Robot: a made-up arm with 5 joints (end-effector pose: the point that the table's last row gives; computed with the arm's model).
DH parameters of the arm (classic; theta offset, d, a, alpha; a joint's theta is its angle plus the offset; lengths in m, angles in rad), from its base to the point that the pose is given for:
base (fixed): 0 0.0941 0 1.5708
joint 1: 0 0.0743 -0.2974 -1.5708
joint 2: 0 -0.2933 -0.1 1.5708
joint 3: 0 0.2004 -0.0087 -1.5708
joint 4: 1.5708 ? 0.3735 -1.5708
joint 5: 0 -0.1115 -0.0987 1.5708
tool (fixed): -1.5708 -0.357 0 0
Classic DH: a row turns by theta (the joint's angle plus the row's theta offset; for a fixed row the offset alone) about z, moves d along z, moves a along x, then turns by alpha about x.
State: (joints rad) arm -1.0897 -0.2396 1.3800 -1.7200 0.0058
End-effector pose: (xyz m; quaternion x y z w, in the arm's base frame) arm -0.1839 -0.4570 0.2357 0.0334 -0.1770 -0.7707 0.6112
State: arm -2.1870 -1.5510 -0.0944 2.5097 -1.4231
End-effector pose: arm 0.3676 0.5310 1.0820 0.6026 0.7026 -0.3760 0.0425
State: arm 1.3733 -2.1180 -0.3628 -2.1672 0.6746
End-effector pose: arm 0.2702 0.2217 -0.4781 -0.5900 -0.6627 0.4485 0.1082
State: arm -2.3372 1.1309 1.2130 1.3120 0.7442
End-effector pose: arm -0.0837 -0.1483 0.5169 0.4131 -0.0930 0.3390 0.8401
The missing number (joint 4, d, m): 0.1234
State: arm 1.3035 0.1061 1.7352 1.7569 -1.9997
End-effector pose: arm 0.9176 -0.3171 -0.6013 -0.4169 -0.2877 0.5822 0.6360
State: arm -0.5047 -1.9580 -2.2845 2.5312 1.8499
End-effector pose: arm -0.6774 -0.2146 0.0113 0.0105 -0.2200 -0.3977 0.8907
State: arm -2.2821 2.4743 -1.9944 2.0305 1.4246
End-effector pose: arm -0.0374 0.0563 0.5178 -0.8116 0.2014 -0.2801 0.4715
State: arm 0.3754 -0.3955 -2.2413 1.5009 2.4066
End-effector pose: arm 0.1786 -0.2916 -0.2793 -0.1881 -0.1763 0.5466 0.7967
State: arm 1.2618 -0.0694 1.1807 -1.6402 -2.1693
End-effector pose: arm -0.5457 -0.4314 -0.1292 -0.5052 0.5410 -0.4374 0.5106
